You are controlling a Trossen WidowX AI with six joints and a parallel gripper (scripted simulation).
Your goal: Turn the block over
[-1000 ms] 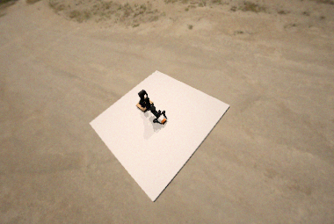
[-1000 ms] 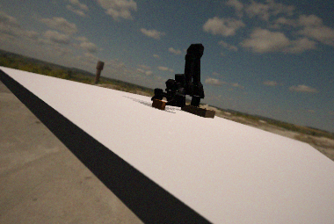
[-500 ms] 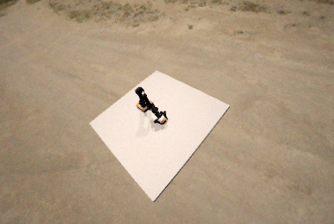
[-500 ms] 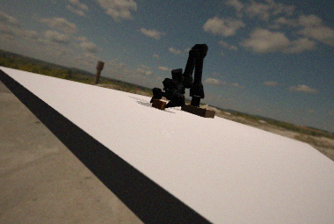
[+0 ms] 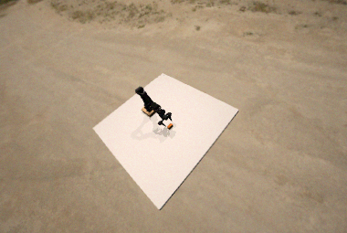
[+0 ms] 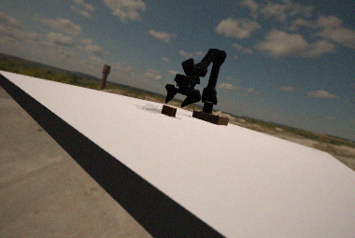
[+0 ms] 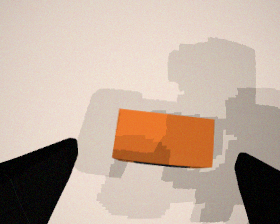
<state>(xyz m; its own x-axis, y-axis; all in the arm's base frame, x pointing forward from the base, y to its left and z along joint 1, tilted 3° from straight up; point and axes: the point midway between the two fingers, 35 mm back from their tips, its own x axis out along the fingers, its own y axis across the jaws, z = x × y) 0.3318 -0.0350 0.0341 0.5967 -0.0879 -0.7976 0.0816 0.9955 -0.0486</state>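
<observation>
The orange block lies 3 cm below my gripper tip.
</observation>
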